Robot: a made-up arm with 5 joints.
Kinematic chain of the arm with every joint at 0, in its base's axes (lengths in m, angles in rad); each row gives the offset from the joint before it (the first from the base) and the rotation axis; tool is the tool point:
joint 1: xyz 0 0 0.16 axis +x
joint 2: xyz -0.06 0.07 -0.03 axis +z
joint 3: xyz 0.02 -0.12 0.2 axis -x
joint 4: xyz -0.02 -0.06 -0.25 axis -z
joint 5: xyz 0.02 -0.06 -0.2 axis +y
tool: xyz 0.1 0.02 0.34
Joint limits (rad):
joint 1: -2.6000..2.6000
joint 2: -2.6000..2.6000
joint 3: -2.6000..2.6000
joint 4: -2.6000..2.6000
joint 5: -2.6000..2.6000
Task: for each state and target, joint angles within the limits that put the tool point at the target. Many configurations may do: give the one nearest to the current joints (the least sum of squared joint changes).
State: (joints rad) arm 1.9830 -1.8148 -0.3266 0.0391 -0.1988
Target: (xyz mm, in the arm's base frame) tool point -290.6 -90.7 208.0
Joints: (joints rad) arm 2.0058 -1.9101 -0.0808 0.1413 -0.1387
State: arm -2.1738 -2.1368 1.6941 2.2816 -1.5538
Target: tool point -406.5 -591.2 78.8
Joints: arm -2.6000 -2.6000 1.2798 1.8559 -2.1878
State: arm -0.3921 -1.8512 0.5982 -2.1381 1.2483
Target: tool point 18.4 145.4 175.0
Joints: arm 0.1356 -1.8478 -0.0173 -2.1194 0.4089
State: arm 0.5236 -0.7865 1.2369 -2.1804 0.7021
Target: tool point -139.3 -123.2 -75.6
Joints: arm 0.4409 -0.3150 1.2669 -1.6576 0.7310
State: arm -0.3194 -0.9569 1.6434 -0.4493 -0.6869
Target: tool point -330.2 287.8 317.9
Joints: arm -0.7420 -1.2465 1.6188 -0.2707 -0.7397
